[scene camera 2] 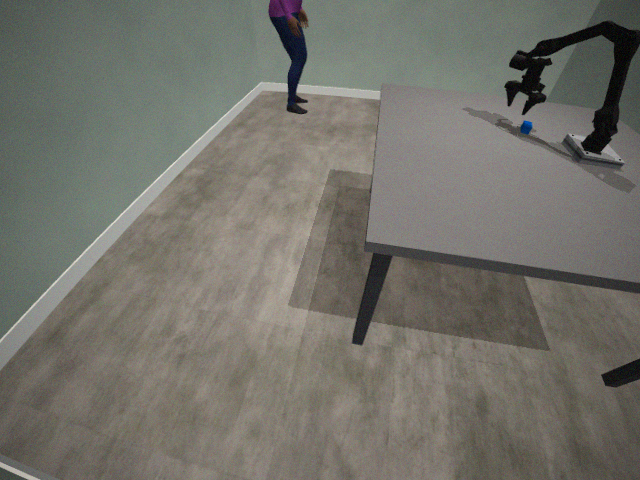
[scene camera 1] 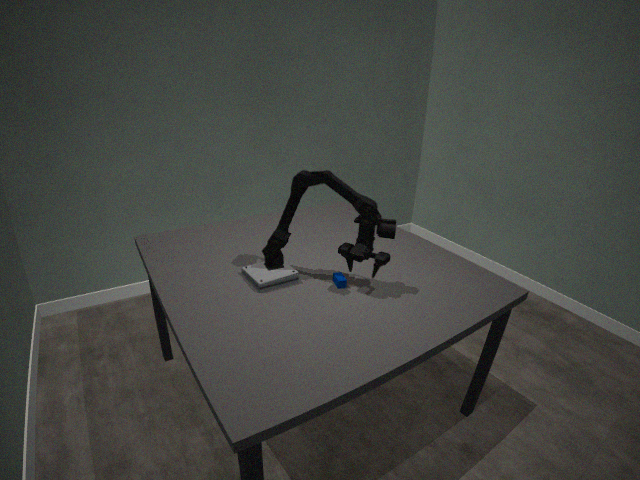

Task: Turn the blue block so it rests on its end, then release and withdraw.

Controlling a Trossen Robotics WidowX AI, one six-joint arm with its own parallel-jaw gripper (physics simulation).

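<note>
The small blue block (scene camera 1: 339, 280) (scene camera 2: 526, 127) rests on the grey table (scene camera 1: 310, 341) (scene camera 2: 465, 206), a short way from the arm's base. In the scene camera 1 view it looks a little longer than wide and appears to lie on its side. My gripper (scene camera 1: 362, 273) (scene camera 2: 516, 109) points down with its fingers wide apart, open and empty. It hangs above the table, beside the block and apart from it, to the block's right in the scene camera 1 view and up and slightly left of it in the scene camera 2 view.
The arm's white base plate (scene camera 1: 269, 276) (scene camera 2: 594, 153) sits on the table, to the left of the block in the scene camera 1 view. Shadows of the arm fall around the block. A person (scene camera 2: 294, 56) in a purple top stands on the floor beyond the table, near the wall.
</note>
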